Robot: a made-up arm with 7 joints. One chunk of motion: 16 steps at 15 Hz.
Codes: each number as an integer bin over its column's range. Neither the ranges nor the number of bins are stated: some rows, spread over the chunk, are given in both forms.
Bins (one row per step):
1: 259 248 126 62 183 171 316
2: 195 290 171 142 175 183 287
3: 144 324 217 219 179 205 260
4: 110 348 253 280 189 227 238
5: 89 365 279 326 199 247 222
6: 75 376 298 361 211 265 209
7: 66 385 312 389 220 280 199
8: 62 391 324 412 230 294 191
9: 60 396 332 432 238 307 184
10: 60 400 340 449 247 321 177
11: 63 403 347 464 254 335 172
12: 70 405 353 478 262 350 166
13: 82 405 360 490 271 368 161
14: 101 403 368 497 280 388 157
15: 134 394 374 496 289 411 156
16: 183 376 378 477 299 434 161
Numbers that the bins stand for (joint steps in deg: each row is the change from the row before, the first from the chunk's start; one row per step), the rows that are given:
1: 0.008 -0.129 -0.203 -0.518 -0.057 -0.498 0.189
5: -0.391 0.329 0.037 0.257 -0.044 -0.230 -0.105
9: -0.459 0.450 0.120 0.568 -0.014 -0.019 -0.224
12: -0.436 0.485 0.153 0.703 0.005 0.133 -0.280
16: -0.170 0.372 0.192 0.700 0.034 0.429 -0.296
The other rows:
2: -0.142 0.035 -0.132 -0.283 -0.063 -0.455 0.099
3: -0.262 0.168 -0.060 -0.057 -0.060 -0.378 0.014
4: -0.342 0.262 -0.004 0.122 -0.052 -0.300 -0.055
6: -0.424 0.372 0.067 0.360 -0.035 -0.167 -0.146
7: -0.445 0.407 0.088 0.442 -0.028 -0.114 -0.177
8: -0.454 0.430 0.107 0.509 -0.020 -0.064 -0.202
10: -0.459 0.466 0.132 0.618 -0.007 0.031 -0.246
11: -0.452 0.477 0.143 0.662 -0.001 0.080 -0.261
13: -0.407 0.485 0.164 0.738 0.012 0.196 -0.296
14: -0.363 0.477 0.176 0.759 0.019 0.267 -0.308
15: -0.285 0.442 0.186 0.756 0.026 0.348 -0.312

